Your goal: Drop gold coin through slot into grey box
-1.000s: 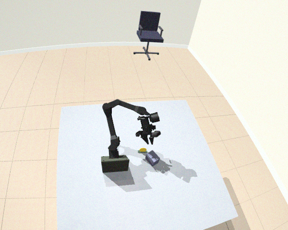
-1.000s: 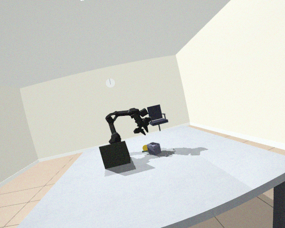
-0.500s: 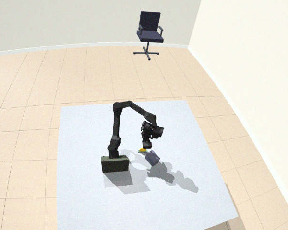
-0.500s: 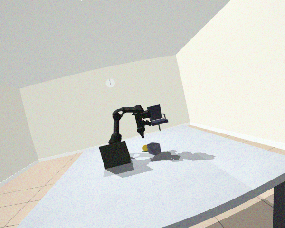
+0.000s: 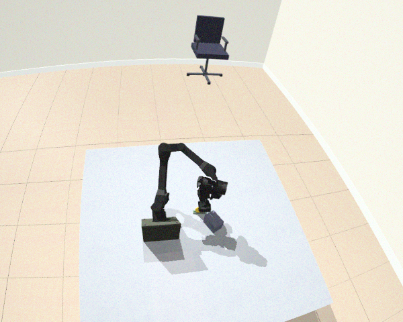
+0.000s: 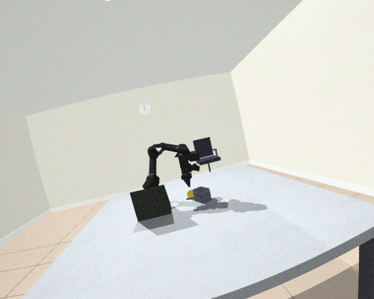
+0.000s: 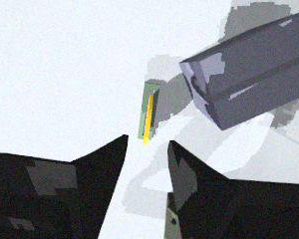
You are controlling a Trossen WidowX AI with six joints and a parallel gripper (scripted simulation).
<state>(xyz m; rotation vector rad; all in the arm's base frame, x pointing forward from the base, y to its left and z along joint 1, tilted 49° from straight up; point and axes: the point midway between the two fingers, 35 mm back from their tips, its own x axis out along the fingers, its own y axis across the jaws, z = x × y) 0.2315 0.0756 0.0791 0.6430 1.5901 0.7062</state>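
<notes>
My gripper tip is 50 mm above the gold coin.
</notes>
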